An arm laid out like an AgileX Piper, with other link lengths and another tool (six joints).
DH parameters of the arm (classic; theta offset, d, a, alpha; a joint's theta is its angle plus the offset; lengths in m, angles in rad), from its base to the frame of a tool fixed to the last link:
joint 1: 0 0.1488 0 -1.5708
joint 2: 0.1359 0 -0.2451 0
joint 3: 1.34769 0 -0.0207 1.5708
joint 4: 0 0.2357 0 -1.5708
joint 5: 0 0 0 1.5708
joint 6: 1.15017 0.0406 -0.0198 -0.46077
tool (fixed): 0 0.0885 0 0
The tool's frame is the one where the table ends.
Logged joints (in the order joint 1, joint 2, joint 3, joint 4, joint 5, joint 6), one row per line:
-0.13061 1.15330 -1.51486 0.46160 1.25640 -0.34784
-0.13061 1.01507 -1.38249 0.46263 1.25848 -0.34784
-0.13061 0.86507 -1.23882 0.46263 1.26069 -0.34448
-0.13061 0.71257 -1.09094 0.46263 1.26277 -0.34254
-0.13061 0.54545 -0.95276 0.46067 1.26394 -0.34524
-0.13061 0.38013 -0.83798 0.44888 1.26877 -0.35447
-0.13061 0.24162 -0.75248 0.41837 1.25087 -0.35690
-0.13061 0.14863 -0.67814 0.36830 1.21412 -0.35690
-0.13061 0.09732 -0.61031 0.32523 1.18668 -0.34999
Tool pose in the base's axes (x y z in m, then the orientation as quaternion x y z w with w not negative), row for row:
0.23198 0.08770 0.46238 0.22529 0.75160 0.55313 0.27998
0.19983 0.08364 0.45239 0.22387 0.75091 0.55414 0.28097
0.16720 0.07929 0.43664 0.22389 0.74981 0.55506 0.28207
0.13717 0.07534 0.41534 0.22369 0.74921 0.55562 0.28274
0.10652 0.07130 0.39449 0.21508 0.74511 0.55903 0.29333
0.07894 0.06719 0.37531 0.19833 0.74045 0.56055 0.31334
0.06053 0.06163 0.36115 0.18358 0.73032 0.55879 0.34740
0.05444 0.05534 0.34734 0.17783 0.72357 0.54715 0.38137
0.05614 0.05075 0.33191 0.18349 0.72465 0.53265 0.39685
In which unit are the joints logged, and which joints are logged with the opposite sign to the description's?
The joints are logged in radians. Opposite sign: joint 1.
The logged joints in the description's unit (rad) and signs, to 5 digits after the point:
0.13061 1.15330 -1.51486 0.46160 1.25640 -0.34784
0.13061 1.01507 -1.38249 0.46263 1.25848 -0.34784
0.13061 0.86507 -1.23882 0.46263 1.26069 -0.34448
0.13061 0.71257 -1.09094 0.46263 1.26277 -0.34254
0.13061 0.54545 -0.95276 0.46067 1.26394 -0.34524
0.13061 0.38013 -0.83798 0.44888 1.26877 -0.35447
0.13061 0.24162 -0.75248 0.41837 1.25087 -0.35690
0.13061 0.14863 -0.67814 0.36830 1.21412 -0.35690
0.13061 0.09732 -0.61031 0.32523 1.18668 -0.34999

